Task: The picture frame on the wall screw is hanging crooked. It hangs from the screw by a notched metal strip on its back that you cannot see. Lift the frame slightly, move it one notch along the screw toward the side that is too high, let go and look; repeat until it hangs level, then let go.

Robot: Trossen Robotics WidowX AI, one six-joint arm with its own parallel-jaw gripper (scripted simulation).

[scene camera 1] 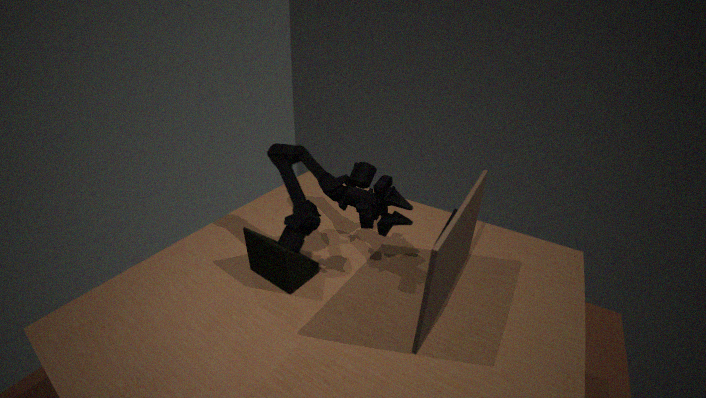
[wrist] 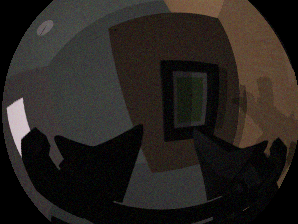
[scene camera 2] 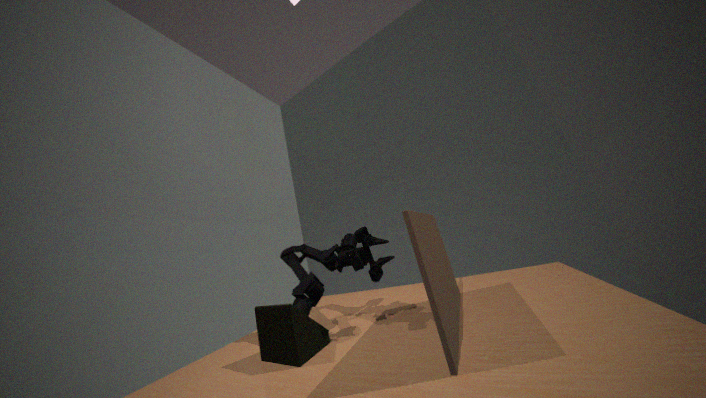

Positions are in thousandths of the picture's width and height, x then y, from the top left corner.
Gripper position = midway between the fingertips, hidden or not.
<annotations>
The gripper shows in scene camera 1 (584, 544), in the wrist view (569, 583) and in scene camera 2 (555, 627).
</annotations>
